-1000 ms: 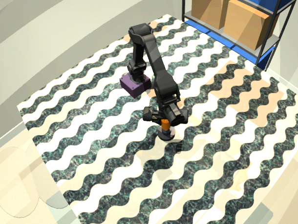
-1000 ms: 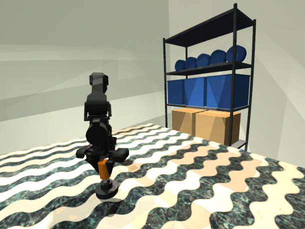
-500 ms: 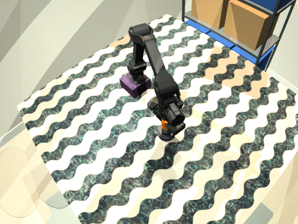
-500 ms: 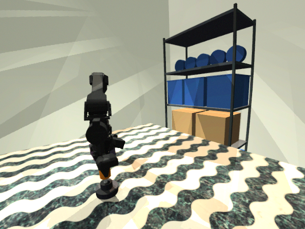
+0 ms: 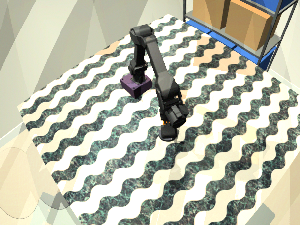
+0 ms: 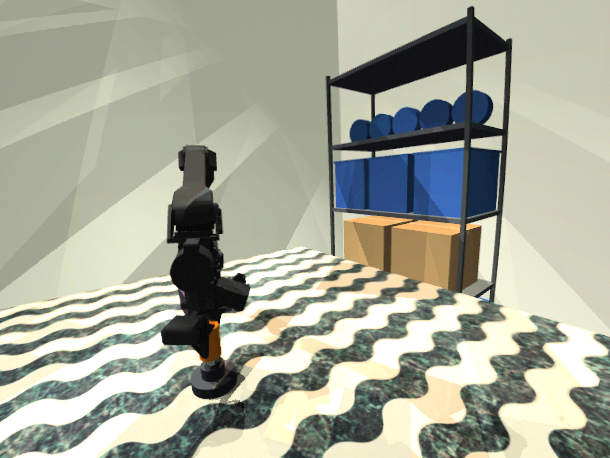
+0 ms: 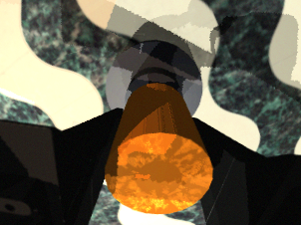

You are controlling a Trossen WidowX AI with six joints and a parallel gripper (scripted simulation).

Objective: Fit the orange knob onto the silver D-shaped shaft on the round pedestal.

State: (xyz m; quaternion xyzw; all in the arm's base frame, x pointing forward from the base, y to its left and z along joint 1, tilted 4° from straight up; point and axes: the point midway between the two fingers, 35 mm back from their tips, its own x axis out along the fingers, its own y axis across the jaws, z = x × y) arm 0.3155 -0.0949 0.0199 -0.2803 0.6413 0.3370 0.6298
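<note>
The orange knob lies 3 cm above my gripper tip. Also, from my gripper tip: round grey pedestal 4 cm below.
</note>
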